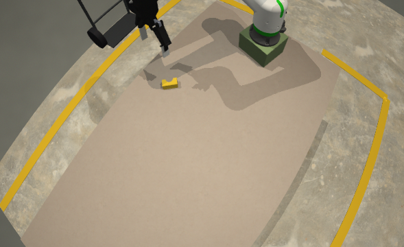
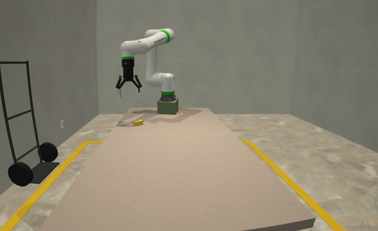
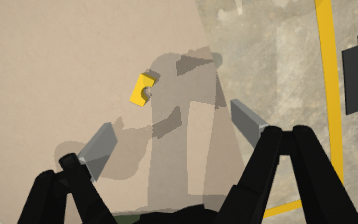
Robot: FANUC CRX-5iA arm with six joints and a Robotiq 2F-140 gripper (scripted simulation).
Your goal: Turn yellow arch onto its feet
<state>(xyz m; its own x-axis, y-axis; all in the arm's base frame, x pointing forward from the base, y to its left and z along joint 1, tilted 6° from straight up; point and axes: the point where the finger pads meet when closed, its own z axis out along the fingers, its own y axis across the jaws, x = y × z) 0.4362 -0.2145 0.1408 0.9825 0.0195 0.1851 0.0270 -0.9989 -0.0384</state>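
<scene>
My gripper is now 20 cm above the yellow arch, 7 cm to the right of it and 2 cm short of it.
</scene>
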